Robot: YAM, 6 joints.
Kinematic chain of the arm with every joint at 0, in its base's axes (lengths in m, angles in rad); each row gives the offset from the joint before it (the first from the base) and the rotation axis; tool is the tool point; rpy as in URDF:
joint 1: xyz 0 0 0.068 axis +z
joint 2: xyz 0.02 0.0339 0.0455 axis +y
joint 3: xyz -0.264 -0.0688 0 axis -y
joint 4: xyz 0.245 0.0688 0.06 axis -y
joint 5: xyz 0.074 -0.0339 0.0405 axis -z
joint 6: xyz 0.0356 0 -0.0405 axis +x
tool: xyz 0 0 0 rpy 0 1.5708 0
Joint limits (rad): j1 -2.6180..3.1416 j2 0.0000..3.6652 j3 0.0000..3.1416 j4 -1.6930..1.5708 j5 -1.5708..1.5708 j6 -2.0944..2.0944
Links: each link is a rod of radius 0.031 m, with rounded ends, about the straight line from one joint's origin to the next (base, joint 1, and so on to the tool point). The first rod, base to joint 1, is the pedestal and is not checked.
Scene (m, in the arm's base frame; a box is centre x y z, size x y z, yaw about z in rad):
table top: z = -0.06
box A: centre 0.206 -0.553 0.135 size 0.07 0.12 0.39 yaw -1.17
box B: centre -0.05 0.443 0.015 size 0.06 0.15 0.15 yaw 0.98
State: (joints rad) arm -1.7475 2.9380 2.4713 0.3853 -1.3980 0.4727
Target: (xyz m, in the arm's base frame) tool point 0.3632 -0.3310 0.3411
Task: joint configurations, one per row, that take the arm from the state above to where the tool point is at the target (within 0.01 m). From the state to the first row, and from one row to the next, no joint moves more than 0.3 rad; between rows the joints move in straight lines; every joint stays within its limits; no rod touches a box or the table.
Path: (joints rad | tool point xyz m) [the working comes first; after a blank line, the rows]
Joints at the target: -0.8116 2.1476 1.9190 0.2743 -1.5708 0.4727
Straight joint move there: touches box A.

1: -1.6224 2.7038 2.4456 0.3477 -1.3804 0.4350 | 0.0044 -0.5927 0.2281
2: -1.4972 2.4697 2.4198 0.3101 -1.3629 0.3973 | 0.0754 -0.5489 0.3465
3: -1.3721 2.2355 2.3941 0.2726 -1.3453 0.3596 | 0.1307 -0.4733 0.4535
4: -1.0918 2.1916 2.1566 0.2734 -1.4580 0.4162 | 0.2601 -0.4242 0.3981
5: -0.8116 2.1476 1.9190 0.2743 -1.5708 0.4727 | 0.3632 -0.3310 0.3411

